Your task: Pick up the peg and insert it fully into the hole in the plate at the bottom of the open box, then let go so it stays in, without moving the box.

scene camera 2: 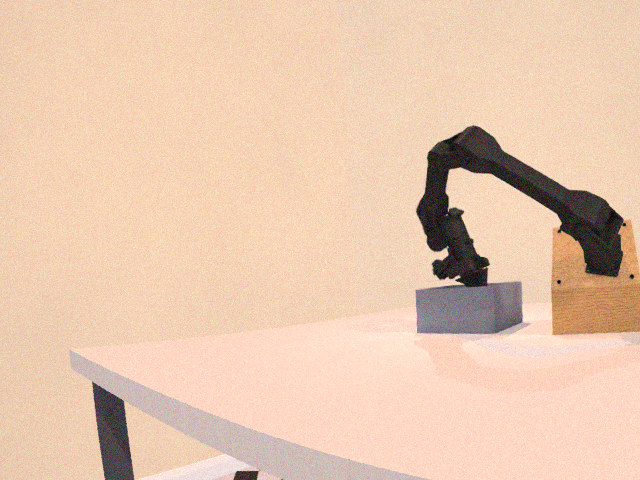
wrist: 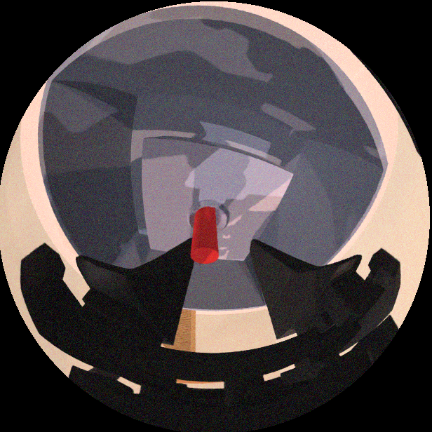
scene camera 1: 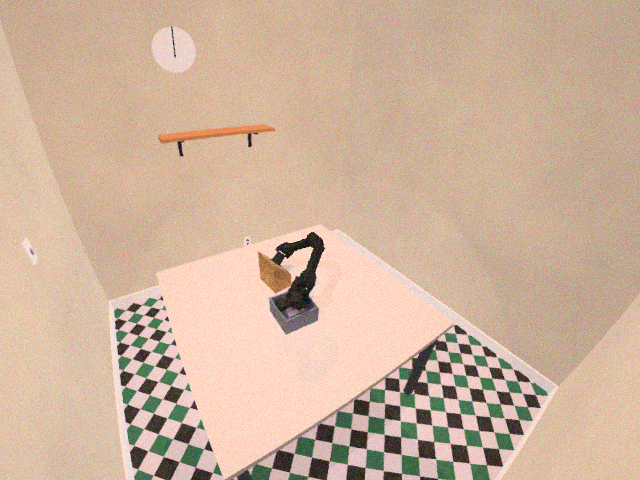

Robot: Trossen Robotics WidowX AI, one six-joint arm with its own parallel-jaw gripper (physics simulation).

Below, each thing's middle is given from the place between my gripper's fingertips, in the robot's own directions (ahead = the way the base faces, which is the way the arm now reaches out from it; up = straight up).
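Labels:
The pale plate (wrist: pixel 180 175) is 2 cm ahead of my hand, 2 cm to the left of it and 3 cm below it, and there's the red peg (wrist: pixel 204 249), 2 cm ahead of my hand, 2 cm to the left of it and 1 cm below it. As for the grey box (scene camera 2: pixel 456 309), my gripper is 2 cm short of it, 2 cm to the right of it and 1 cm above it.

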